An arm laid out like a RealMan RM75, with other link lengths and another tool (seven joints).
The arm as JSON. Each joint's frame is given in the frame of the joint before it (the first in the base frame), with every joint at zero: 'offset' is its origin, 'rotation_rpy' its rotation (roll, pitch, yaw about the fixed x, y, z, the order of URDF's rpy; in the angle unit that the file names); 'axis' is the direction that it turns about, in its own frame. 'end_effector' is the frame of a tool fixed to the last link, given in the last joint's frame.
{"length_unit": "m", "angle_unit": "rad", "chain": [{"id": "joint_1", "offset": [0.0, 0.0, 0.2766], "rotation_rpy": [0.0, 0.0, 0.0], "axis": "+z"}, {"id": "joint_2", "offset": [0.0, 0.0, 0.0], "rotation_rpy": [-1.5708, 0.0, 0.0], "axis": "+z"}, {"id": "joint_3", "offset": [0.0, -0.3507, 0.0], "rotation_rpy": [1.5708, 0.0, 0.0], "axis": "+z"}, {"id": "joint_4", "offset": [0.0, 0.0, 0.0], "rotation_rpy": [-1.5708, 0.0, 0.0], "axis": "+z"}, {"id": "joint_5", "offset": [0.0, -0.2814, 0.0], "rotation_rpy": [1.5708, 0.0, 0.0], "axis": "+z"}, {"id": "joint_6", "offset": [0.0, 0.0, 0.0], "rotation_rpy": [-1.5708, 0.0, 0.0], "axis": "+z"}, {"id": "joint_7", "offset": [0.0, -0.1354, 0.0], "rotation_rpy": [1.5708, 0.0, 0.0], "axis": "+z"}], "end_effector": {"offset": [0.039, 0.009, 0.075], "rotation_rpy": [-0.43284, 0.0, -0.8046]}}
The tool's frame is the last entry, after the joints.
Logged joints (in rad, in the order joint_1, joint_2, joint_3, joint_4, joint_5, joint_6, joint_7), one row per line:
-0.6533 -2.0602 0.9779 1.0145 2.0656 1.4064 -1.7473
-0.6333 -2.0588 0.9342 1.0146 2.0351 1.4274 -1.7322
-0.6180 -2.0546 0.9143 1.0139 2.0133 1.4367 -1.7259
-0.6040 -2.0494 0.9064 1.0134 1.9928 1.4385 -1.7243
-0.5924 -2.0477 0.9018 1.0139 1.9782 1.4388 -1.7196
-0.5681 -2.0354 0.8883 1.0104 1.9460 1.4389 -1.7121
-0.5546 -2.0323 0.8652 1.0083 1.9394 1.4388 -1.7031
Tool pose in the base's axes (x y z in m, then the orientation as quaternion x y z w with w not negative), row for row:
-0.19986 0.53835 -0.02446 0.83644 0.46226 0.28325 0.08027
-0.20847 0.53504 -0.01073 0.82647 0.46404 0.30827 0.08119
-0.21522 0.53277 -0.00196 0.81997 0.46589 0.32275 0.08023
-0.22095 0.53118 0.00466 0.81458 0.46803 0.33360 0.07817
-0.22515 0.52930 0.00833 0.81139 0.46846 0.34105 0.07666
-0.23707 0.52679 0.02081 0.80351 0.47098 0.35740 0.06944
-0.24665 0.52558 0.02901 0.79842 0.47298 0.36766 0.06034
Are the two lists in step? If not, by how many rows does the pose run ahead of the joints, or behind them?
They are in step.
